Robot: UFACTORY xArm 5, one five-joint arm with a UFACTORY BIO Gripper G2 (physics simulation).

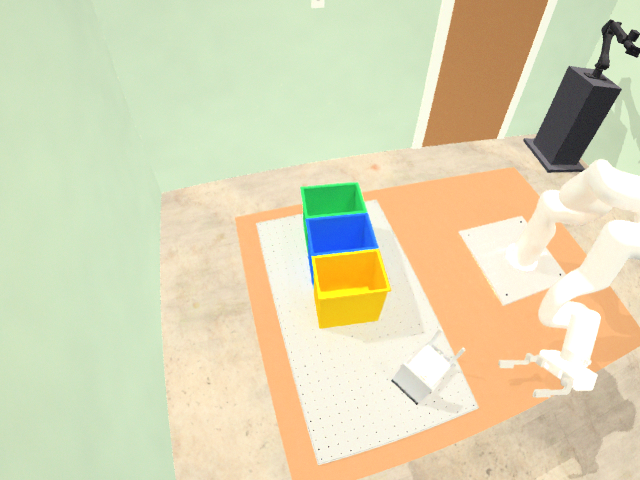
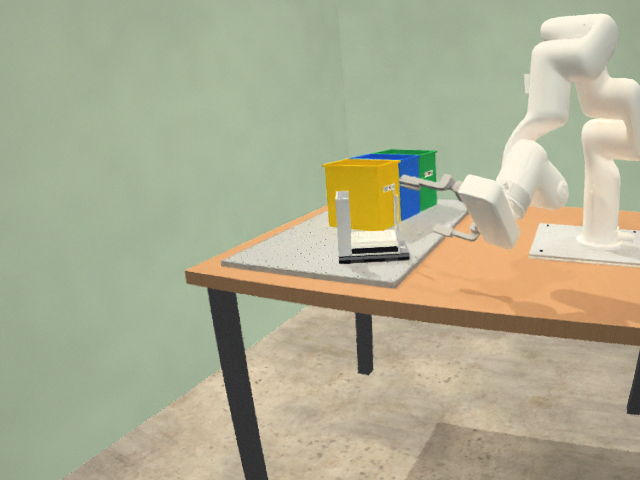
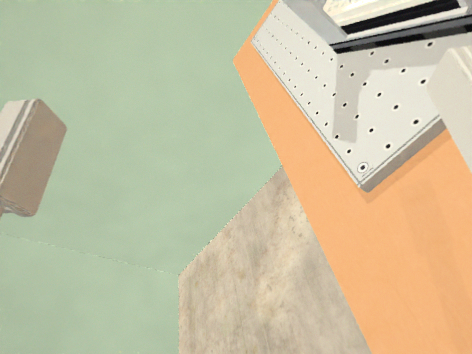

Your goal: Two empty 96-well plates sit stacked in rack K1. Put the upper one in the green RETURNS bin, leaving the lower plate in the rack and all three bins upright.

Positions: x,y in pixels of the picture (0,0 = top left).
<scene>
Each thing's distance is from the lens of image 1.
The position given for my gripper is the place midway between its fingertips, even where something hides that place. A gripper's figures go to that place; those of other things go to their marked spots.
my gripper (image 1: 515,377): 0.94 m
blue general bin (image 1: 344,233): 1.08 m
yellow bin (image 1: 349,288): 1.09 m
white 96-well plate (image 1: 429,365): 0.98 m
green returns bin (image 1: 335,199): 1.15 m
The marked spots on the white 96-well plate and the yellow bin are 0.34 m apart.
</scene>
